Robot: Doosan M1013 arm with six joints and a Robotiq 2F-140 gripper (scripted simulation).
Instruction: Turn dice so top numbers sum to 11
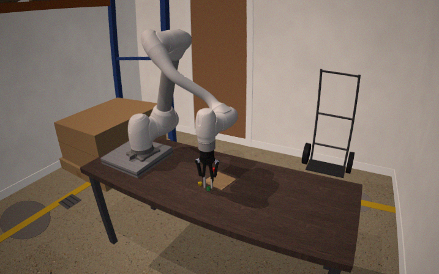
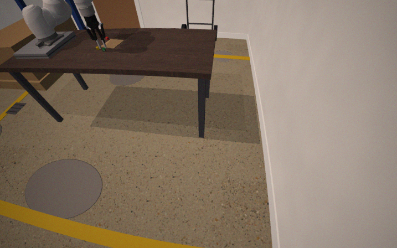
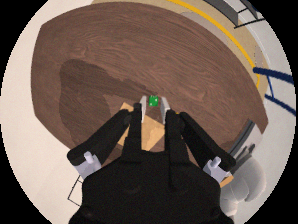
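Right now my hand is 50 mm above the green die. Also, from my hand: red die 100 mm behind, 190 mm to the left, 50 mm below; tan mat 120 mm to the left, 50 mm below; yellow die 70 mm behind, 10 mm to the left, 50 mm below.
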